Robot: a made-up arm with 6 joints.
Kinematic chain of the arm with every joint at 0, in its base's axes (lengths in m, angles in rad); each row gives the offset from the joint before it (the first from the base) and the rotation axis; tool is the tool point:
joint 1: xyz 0 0 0.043 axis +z
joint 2: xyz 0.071 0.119 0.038 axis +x
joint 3: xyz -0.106 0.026 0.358 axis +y
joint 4: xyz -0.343 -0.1 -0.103 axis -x
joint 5: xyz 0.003 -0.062 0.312 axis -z
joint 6: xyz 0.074 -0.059 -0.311 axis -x
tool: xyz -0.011 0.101 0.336
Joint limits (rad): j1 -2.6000..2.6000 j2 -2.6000..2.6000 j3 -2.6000..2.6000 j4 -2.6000..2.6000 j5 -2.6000..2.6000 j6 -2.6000..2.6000
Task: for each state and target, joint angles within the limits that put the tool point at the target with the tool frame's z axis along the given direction. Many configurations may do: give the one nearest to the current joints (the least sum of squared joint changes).
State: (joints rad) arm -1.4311 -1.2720 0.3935 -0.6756 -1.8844 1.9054
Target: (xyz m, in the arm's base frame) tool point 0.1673 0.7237 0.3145 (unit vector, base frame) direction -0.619 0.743 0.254
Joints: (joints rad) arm -1.3956 -1.1033 0.4574 -0.5952 -2.4437 1.8670
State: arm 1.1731 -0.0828 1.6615 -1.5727 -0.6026 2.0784
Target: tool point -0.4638 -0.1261 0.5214 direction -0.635 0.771 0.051
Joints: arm 1.1397 -0.1102 0.9314 -1.0102 0.1641 2.1164
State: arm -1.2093 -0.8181 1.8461 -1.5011 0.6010 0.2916
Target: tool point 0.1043 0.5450 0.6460 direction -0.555 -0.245 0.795
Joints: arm -0.7589 -1.1100 1.5026 -1.9552 0.7740 0.1892
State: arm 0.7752 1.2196 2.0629 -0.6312 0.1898 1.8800
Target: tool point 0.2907 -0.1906 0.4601 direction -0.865 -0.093 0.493
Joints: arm 1.0776 0.9787 2.6000 -0.0487 0.6267 1.5889
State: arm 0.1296 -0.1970 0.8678 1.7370 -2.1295 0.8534
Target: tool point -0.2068 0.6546 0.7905 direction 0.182 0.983 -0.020
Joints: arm 0.4259 -0.5621 1.5901 1.3822 -2.3451 0.6472
